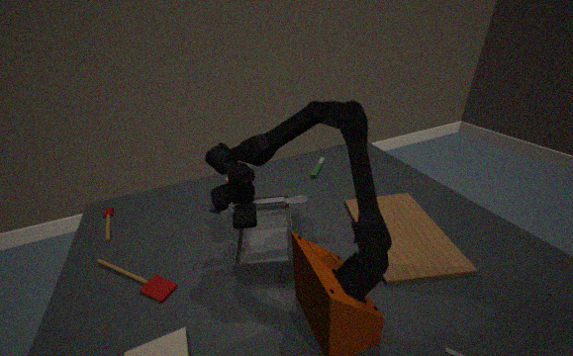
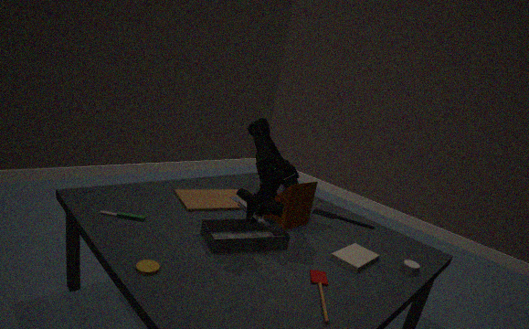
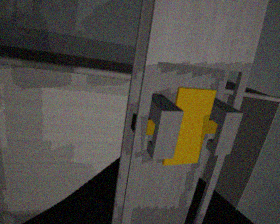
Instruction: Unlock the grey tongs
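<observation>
My gripper tip is now 1 cm past the yellow lock piece, 4 cm to the right of it and 4 cm below it. Also, from my gripper tip: white block (36 cm behind, 25 cm to the left, 9 cm below); then red spatula (7 cm behind, 32 cm to the left, 10 cm below); then grey roasting tin (3 cm behind, 4 cm to the right, 7 cm below).
</observation>
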